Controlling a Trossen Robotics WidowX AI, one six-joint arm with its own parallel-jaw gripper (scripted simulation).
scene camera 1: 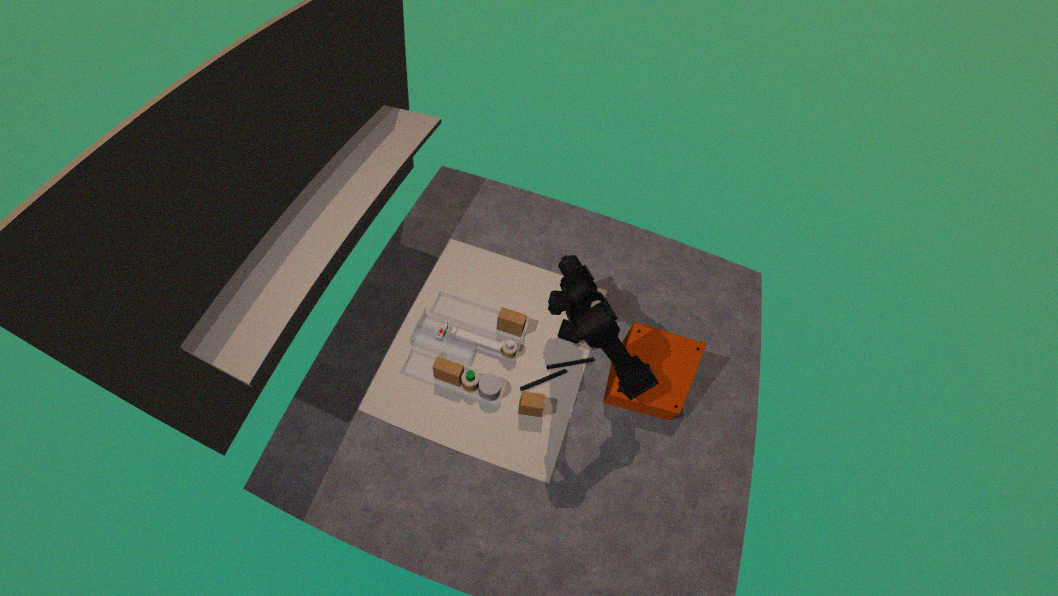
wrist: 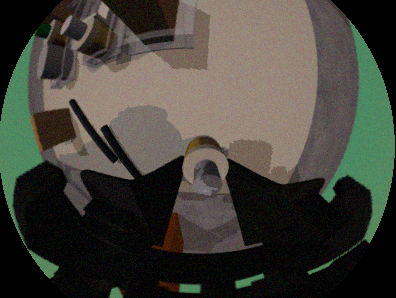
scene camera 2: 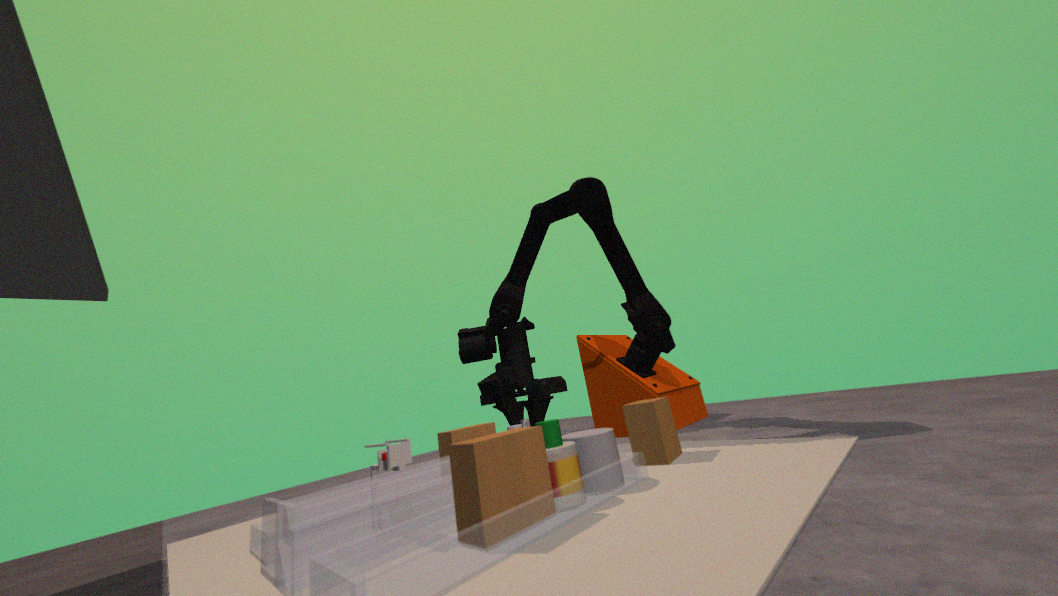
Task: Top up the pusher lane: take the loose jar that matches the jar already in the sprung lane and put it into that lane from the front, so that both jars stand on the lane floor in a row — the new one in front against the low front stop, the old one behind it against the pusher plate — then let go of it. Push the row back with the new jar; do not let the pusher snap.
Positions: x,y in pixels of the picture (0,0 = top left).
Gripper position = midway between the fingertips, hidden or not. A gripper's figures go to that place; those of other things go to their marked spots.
Labels:
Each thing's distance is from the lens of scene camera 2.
my gripper (scene camera 2: 528,440): 0.72 m
grey cylinder (scene camera 2: 596,448): 0.40 m
brown box (scene camera 2: 491,474): 0.32 m
brown box (scene camera 2: 445,438): 0.55 m

